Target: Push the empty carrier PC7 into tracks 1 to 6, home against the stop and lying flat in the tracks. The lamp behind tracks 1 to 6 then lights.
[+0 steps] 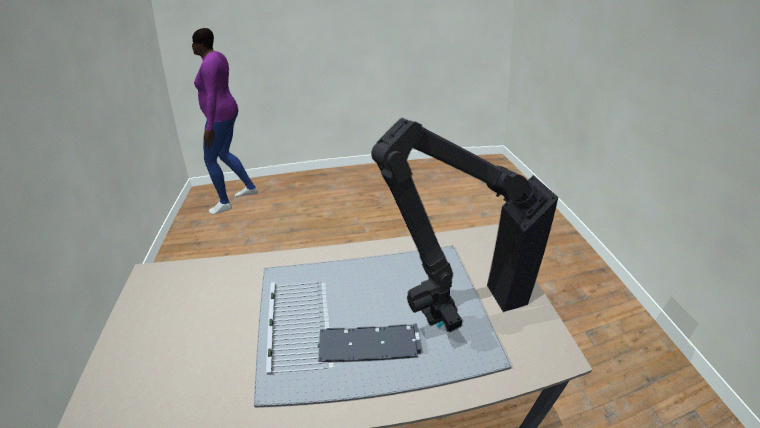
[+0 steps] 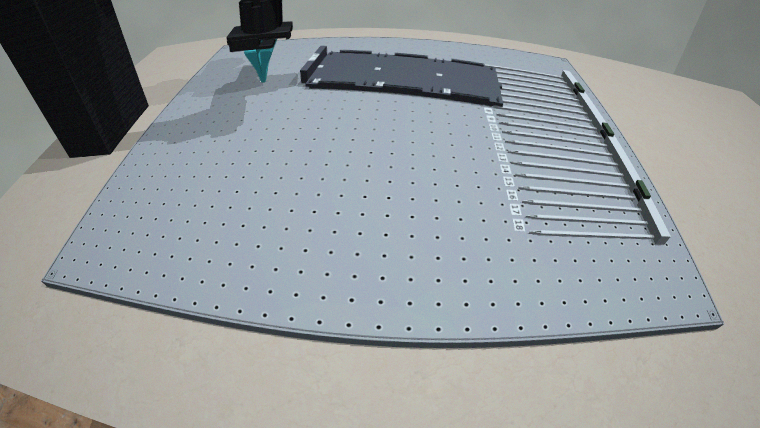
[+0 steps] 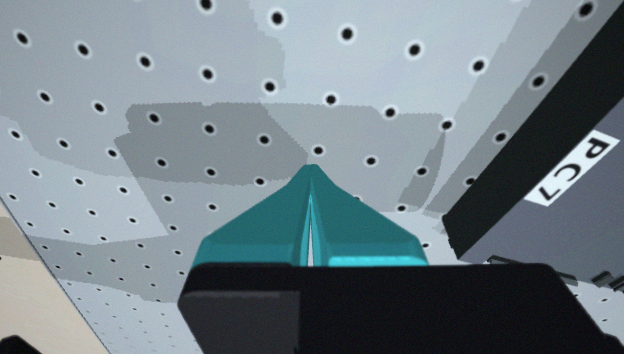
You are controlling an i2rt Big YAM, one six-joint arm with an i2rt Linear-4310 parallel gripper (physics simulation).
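Places are measured from the arm's base along level axes (x down, y ahead, z right), in centimetres.
Where they show: gripper, fingertip midpoint: (image 1: 438, 326) (image 2: 263, 81) (image 3: 310, 176); arm's base, origin of the base link: (image 1: 529, 200).
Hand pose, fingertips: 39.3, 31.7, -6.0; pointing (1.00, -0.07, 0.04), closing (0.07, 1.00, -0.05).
Note:
Things, the pixels of their top centre, and the offset from my fingertips, as dx, dy, dz.
- dark grey carrier PC7, middle of its top: (image 2: 405, 61) (image 1: 367, 339) -2.4, +24.1, +0.7
- lamp, middle of its top: (image 2: 579, 86) (image 1: 269, 352) -1.6, +56.2, +4.3
The dark grey carrier PC7 (image 1: 369, 342) (image 2: 409, 76) (image 3: 525, 155) lies on the perforated board, its raised end wall toward the arm. Its far end reaches the open ends of tracks 1 to 6 (image 1: 295, 345) (image 2: 531, 82). A long stretch of track shows between it and the stop bar (image 1: 269, 364) (image 2: 593, 110). The lamp (image 1: 269, 352) (image 2: 579, 87) behind these tracks is dark green, unlit. My gripper (image 1: 439, 324) (image 2: 262, 80) (image 3: 310, 176) is shut and empty, with teal fingertips pointing down outside the end wall, a gap away from it. Exact tip height is unclear.
The higher-numbered tracks (image 2: 574, 177) lie beside the carrier's tracks, with two more dark green lamps (image 1: 270, 322) (image 2: 607, 129) (image 1: 272, 295) (image 2: 643, 188) behind them. The arm's black column (image 1: 518, 260) (image 2: 69, 79) stands beside the board. A person (image 1: 215, 101) stands beyond the table.

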